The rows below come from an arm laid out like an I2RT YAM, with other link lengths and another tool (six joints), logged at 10 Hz.
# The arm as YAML. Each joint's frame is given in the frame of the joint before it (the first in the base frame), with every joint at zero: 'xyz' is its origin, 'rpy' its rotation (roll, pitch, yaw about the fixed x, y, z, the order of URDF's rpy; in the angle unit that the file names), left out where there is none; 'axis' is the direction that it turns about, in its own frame. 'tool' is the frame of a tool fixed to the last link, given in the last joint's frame.
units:
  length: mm
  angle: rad
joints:
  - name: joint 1
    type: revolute
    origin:
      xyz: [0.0, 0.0, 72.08]
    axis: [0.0, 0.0, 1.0]
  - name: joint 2
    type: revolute
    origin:
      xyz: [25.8, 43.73, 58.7]
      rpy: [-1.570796, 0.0, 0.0]
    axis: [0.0, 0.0, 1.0]
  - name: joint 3
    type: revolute
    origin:
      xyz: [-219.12, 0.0, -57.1]
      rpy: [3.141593, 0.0, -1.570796]
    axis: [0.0, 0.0, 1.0]
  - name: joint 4
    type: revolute
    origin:
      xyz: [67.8, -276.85, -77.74]
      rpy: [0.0, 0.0, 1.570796]
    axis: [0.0, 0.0, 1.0]
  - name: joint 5
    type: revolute
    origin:
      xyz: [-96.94, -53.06, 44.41]
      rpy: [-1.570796, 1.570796, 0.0]
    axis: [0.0, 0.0, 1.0]
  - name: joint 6
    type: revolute
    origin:
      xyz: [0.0, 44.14, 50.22]
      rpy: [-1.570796, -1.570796, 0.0]
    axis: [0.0, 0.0, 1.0]
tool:
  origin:
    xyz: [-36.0, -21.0, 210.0]
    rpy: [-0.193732, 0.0, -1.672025]
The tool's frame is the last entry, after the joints.
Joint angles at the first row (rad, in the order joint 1, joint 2, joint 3, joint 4, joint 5, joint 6):
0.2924 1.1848 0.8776 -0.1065 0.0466 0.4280
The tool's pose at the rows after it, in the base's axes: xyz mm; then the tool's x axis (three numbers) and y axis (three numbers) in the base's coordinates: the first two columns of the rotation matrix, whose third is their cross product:
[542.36 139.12 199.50 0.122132 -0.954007 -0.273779 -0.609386 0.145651 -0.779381]
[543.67 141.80 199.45 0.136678 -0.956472 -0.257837 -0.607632 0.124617 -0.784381]
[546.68 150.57 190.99 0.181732 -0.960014 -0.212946 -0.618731 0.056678 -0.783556]
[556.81 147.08 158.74 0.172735 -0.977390 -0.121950 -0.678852 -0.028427 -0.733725]
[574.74 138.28 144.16 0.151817 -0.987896 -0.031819 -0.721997 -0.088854 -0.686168]
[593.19 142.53 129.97 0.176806 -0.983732 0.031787 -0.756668 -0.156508 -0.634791]
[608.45 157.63 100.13 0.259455 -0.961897 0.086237 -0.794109 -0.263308 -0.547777]
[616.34 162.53 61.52 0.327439 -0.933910 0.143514 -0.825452 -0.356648 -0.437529]
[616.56 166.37 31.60 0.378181 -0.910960 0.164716 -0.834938 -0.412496 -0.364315]
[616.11 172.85 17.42 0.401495 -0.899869 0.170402 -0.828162 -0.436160 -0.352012]
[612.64 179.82 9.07 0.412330 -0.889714 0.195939 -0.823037 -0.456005 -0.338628]
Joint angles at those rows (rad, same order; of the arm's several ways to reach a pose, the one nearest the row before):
0.2922 1.1885 0.8838 -0.1103 0.0359 0.4208
0.2927 1.1961 0.8865 -0.1050 0.0303 0.4001
0.2902 1.2280 0.8997 -0.1073 0.0014 0.3390
0.2912 1.3419 0.9865 -0.1856 0.0364 0.2658
0.2893 1.4757 1.1320 -0.2795 0.0927 0.2068
0.2900 1.6168 1.2880 -0.3644 0.1067 0.1483
0.2912 1.7883 1.4697 -0.4759 0.0810 0.0605
0.2928 1.9558 1.6409 -0.5956 0.0872 -0.0218
0.2945 2.0541 1.7248 -0.6539 0.0844 -0.0721
0.3022 2.0791 1.7174 -0.6321 0.0814 -0.0897
0.3253 2.0904 1.7068 -0.6192 0.1103 -0.0951

